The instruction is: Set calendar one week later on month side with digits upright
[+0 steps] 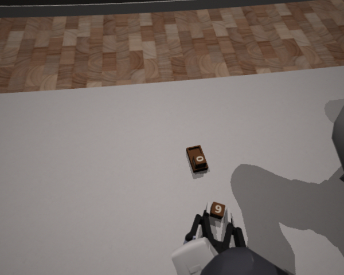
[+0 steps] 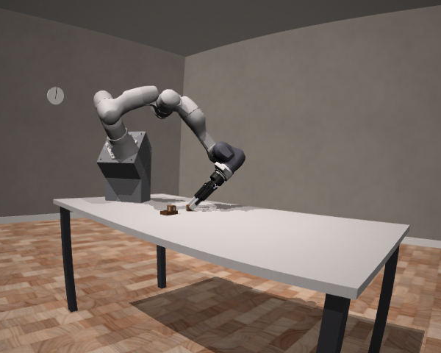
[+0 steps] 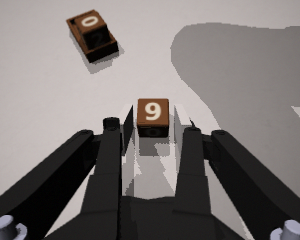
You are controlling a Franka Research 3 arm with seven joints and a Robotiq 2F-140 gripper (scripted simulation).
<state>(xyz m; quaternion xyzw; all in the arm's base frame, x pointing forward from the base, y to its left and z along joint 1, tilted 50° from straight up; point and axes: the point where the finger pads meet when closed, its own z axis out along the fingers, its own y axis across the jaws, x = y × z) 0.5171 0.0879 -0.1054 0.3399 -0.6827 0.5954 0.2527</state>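
My gripper is now 10 mm past the cube, 20 mm to the left of it and 20 mm above it.
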